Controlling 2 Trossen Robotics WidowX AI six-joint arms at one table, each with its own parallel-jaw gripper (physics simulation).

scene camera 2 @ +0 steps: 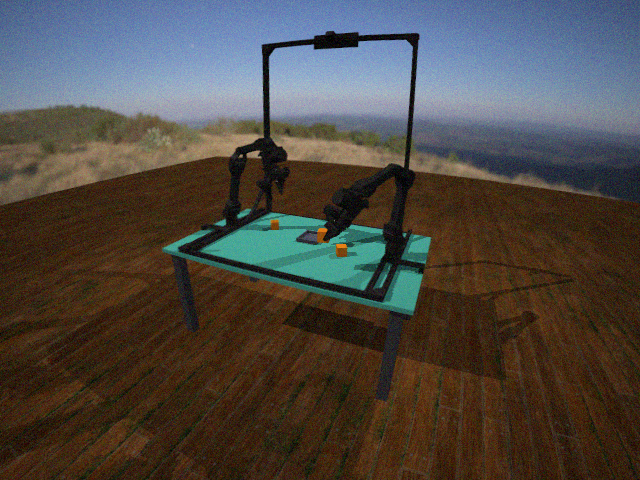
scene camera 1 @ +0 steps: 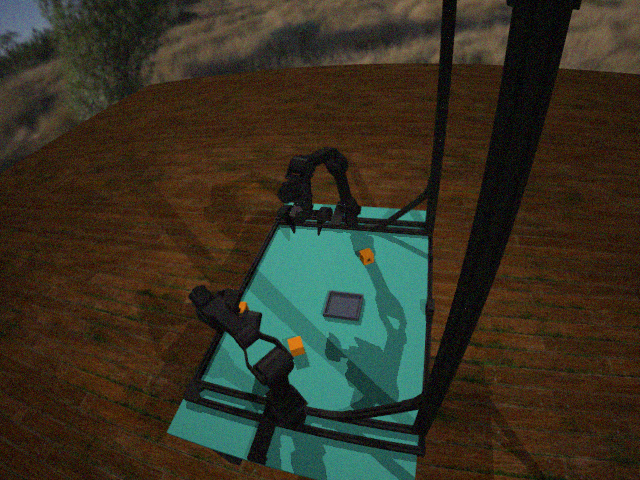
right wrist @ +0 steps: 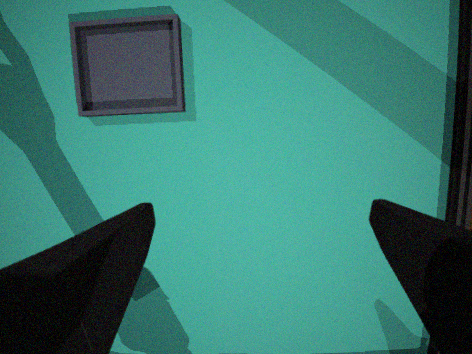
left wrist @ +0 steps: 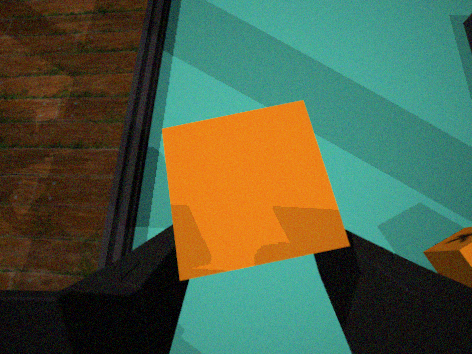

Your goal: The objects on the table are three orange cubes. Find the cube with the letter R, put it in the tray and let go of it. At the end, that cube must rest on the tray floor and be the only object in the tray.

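Seen in the pictures: left gripper, fingertip midpoint: (scene camera 2: pixel 325 239) (scene camera 1: pixel 240 316) (left wrist: pixel 253 227); right gripper, fingertip midpoint: (scene camera 2: pixel 276 197) (scene camera 1: pixel 306 234) (right wrist: pixel 262 211); left arm's base, link origin: (scene camera 2: pixel 393 254) (scene camera 1: pixel 295 416); right arm's base, link origin: (scene camera 2: pixel 232 225) (scene camera 1: pixel 351 221).
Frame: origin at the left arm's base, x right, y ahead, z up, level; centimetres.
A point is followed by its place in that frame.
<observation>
My left gripper (scene camera 1: pixel 245 312) @(x -24.1, y 23.9, z 12.3 cm) (scene camera 2: pixel 326 235) @(x -24.1, y 23.9, z 12.3 cm) (left wrist: pixel 253 227) @(x -24.1, y 23.9, z 12.3 cm) is shut on an orange cube (scene camera 1: pixel 242 306) @(x -23.1, y 25.4, z 16.0 cm) (scene camera 2: pixel 321 234) @(x -26.6, y 24.8, z 15.0 cm) (left wrist: pixel 240 165) @(x -24.5, y 25.3, z 16.0 cm), held above the table. The cube's face in the left wrist view is plain; any letter is hidden. A second orange cube (scene camera 1: pixel 295 345) @(x -6.2, y 22.2, z 2.6 cm) (scene camera 2: pixel 341 250) @(x -8.7, y 22.3, z 1.3 cm) (left wrist: pixel 447 264) @(x -9.0, y 22.9, z 0.2 cm) lies on the table; a partly cut-off dark mark shows on it in the left wrist view. A third orange cube (scene camera 1: pixel 367 256) @(x 11.1, y 67.1, z 2.4 cm) (scene camera 2: pixel 274 224) @(x 8.4, y 68.0, z 1.3 cm) has a dark mark too small to read. The grey tray (scene camera 1: pixel 343 305) @(x 5.5, y 43.9, z -1.3 cm) (scene camera 2: pixel 308 237) @(x 5.0, y 45.3, z -1.3 cm) (right wrist: pixel 129 67) @(x 5.6, y 43.7, z -1.3 cm) is empty. My right gripper (scene camera 1: pixel 307 228) @(x -8.8, y 55.4, z 22.5 cm) (scene camera 2: pixel 280 189) @(x -8.8, y 55.4, z 22.5 cm) (right wrist: pixel 262 211) @(x -8.8, y 55.4, z 22.5 cm) is open and empty.
A black frame (scene camera 1: pixel 254 270) @(x -36.0, y 55.8, z -1.3 cm) (scene camera 2: pixel 289 274) @(x -36.7, y 34.0, z 0.1 cm) (left wrist: pixel 132 130) @(x -37.3, y 34.9, z -0.5 cm) runs around the teal table top (scene camera 1: pixel 305 268) @(x -14.4, y 60.8, z -1.9 cm) (scene camera 2: pixel 248 248) @(x -19.2, y 66.3, z -1.9 cm). Tall black posts (scene camera 1: pixel 439 124) @(x 35.5, y 87.8, z 50.9 cm) (scene camera 2: pixel 266 93) @(x 35.4, y 88.2, z 73.5 cm) rise beside it. The tray lies between the second and third cubes in scene camera 1.
</observation>
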